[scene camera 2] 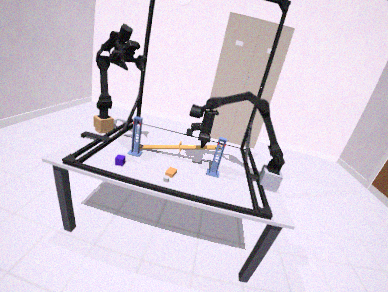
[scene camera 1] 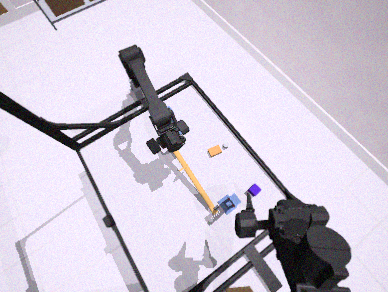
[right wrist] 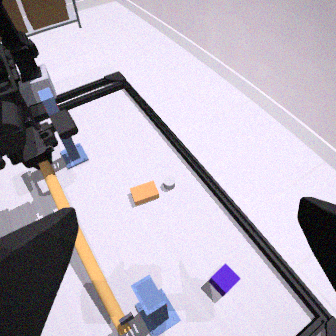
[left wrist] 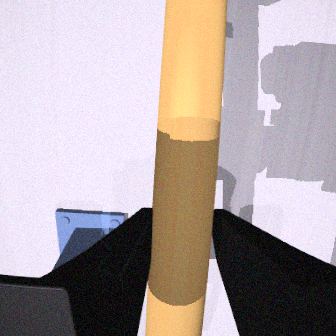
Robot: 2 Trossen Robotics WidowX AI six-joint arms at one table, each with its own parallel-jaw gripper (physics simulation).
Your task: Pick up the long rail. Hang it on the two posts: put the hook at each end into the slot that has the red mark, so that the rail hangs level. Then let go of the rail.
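Where they show: left gripper, fingertip midpoint: (scene camera 2: 201,147) (right wrist: 44,165) (left wrist: 182,218); right gripper, fingertip midpoint: (scene camera 2: 136,71) (scene camera 1: 266,192) (right wrist: 188,213); left arm's base at its link origin: (scene camera 2: 273,170) (right wrist: 30,74); right arm's base at its link origin: (scene camera 2: 103,116).
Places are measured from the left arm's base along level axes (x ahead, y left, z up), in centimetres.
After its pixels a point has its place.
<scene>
The long orange rail (scene camera 1: 195,177) @(y 2.3, x 59.9, z -3.2 cm) (scene camera 2: 162,147) @(y 2.8, x 63.3, z -4.9 cm) (left wrist: 192,70) @(y 0.0, x 47.0, z 0.6 cm) (right wrist: 90,255) @(y 2.4, x 62.9, z -4.0 cm) is held above the table. My left gripper (scene camera 2: 202,145) @(y -0.7, x 41.5, z 1.0 cm) (left wrist: 182,218) @(y -0.7, x 41.5, z 1.0 cm) is shut on it, nearer one end. Two blue posts stand upright: one post (scene camera 2: 136,137) @(y 9.1, x 77.2, z 0.1 cm) (right wrist: 150,300) @(y 9.8, x 77.6, z 11.4 cm) (scene camera 1: 228,203) @(y 8.5, x 76.8, z 2.2 cm) and another post (scene camera 2: 218,160) @(y 3.9, x 30.4, z -1.8 cm) (right wrist: 72,150) @(y 5.3, x 33.3, z -5.9 cm). Red marks show near their tops in scene camera 2. There, the rail's left end appears beside the left post's lower part, and its right end behind the right post's upper part. Hook contact is unclear. My right gripper (right wrist: 188,213) @(y 12.7, x 79.0, z 34.9 cm) is open, empty and high above the table.
An orange block (scene camera 1: 214,151) @(y 17.3, x 51.9, z -8.0 cm) (scene camera 2: 171,172) @(y 19.5, x 50.9, z -8.1 cm) (right wrist: 144,193) @(y 17.7, x 52.3, z -8.0 cm) lies beside a small grey cylinder (scene camera 1: 225,146) @(y 23.6, x 52.2, z -8.2 cm) (scene camera 2: 166,179) @(y 25.7, x 51.0, z -8.5 cm) (right wrist: 168,183) @(y 24.0, x 52.3, z -8.1 cm). A purple cube (scene camera 1: 254,190) @(y 23.3, x 77.5, z -6.0 cm) (scene camera 2: 120,160) @(y 25.6, x 76.0, z -6.9 cm) (right wrist: 225,279) @(y 23.7, x 77.6, z -6.0 cm) lies near one post. A black frame (scene camera 1: 240,136) @(y 33.4, x 51.1, z -8.4 cm) (right wrist: 200,175) @(y 32.3, x 53.3, z -8.7 cm) borders the table.
</scene>
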